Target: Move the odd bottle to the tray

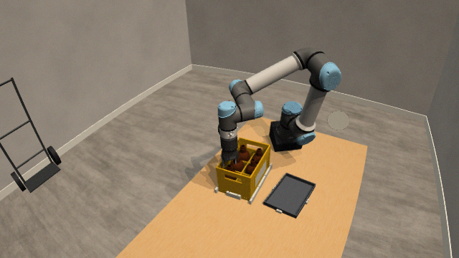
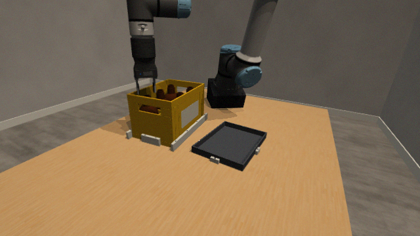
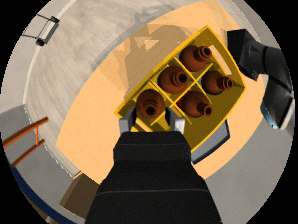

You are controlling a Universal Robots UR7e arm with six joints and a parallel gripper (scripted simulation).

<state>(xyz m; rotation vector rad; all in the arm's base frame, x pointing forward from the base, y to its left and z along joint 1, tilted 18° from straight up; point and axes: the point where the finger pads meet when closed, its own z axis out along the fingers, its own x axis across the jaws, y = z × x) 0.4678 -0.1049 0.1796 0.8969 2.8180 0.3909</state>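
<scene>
The yellow crate is 90 mm behind my hand, 30 mm to the left of it and 110 mm below it. Round my hand: dark tray (120 mm behind, 300 mm to the left, 180 mm below); bottle (100 mm behind, 70 mm to the left, 100 mm below).
</scene>
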